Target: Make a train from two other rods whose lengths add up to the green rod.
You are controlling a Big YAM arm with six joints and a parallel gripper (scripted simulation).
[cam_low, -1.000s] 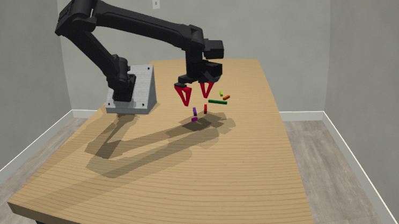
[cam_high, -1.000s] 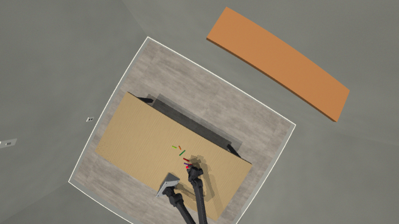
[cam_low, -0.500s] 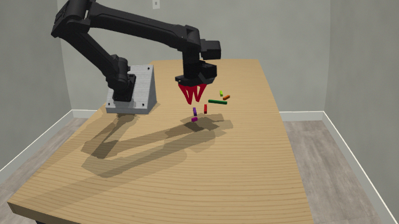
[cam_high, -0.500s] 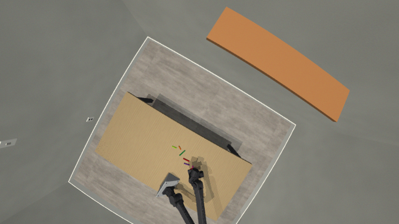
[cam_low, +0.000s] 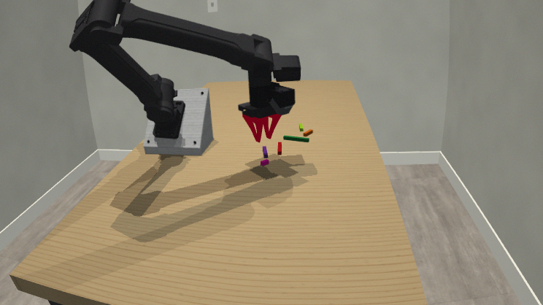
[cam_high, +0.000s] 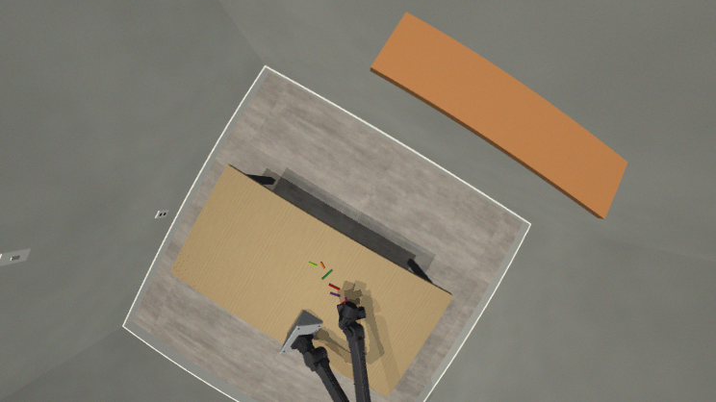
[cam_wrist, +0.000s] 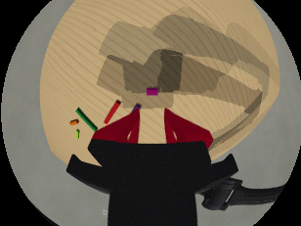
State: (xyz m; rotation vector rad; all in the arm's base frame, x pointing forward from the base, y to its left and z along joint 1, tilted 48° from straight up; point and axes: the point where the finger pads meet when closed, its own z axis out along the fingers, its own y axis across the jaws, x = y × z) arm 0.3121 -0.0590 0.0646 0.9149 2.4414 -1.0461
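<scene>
Right now my hand is 70 mm above the magenta rod. Also, from my hand: red rod 100 mm to the left, 70 mm below, 20 mm ahead; green rod 170 mm to the left, 70 mm below, 60 mm ahead; purple rod 70 mm to the left, 70 mm below, 10 mm behind.
</scene>
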